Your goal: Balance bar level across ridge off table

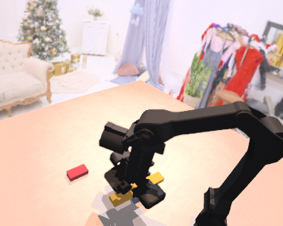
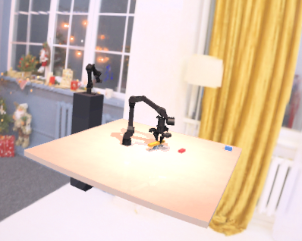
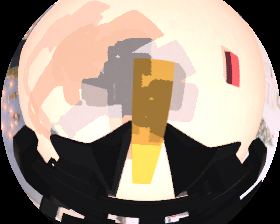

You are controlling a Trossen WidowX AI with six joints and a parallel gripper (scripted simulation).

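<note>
Now: gripper tip 1 cm past the bar and 3 cm to the left of it. From my gripper tip the other things lie so: blue block: 51 cm ahead, 39 cm to the left, 3 cm below; red block: 18 cm ahead, 6 cm to the left, 4 cm below.
</note>
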